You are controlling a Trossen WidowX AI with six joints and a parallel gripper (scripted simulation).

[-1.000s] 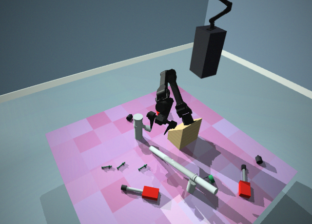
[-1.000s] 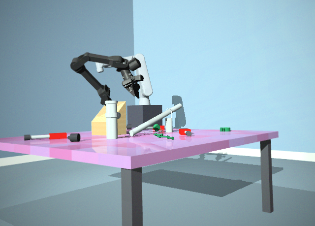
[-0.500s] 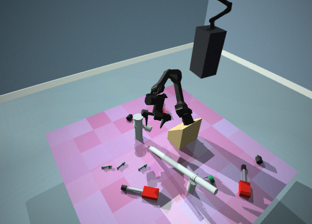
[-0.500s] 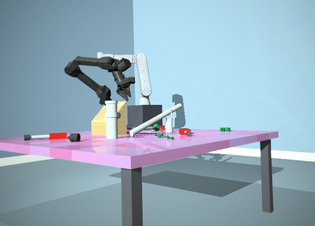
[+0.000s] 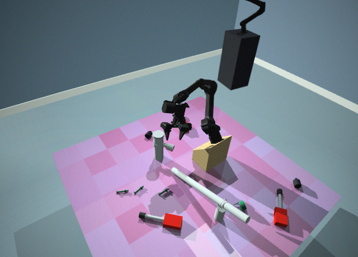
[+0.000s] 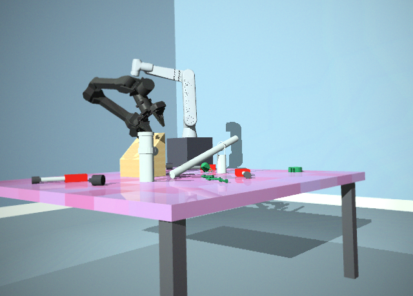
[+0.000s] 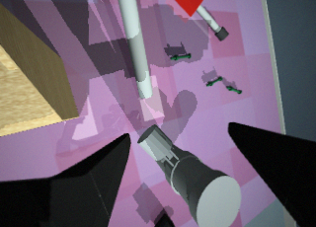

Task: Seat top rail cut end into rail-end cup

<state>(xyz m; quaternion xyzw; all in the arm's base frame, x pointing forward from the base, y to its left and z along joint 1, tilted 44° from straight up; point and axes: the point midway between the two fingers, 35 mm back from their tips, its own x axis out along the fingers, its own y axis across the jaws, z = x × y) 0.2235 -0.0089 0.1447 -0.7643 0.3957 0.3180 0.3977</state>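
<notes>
The rail-end cup is 10 mm ahead of my gripper tip, 40 mm to the right of it and 90 mm below it. From my gripper tip the other things lie so: loop cap: 50 mm behind, 430 mm to the left, 110 mm below; then green brace band: 170 mm behind, 440 mm to the left, 200 mm below.
</notes>
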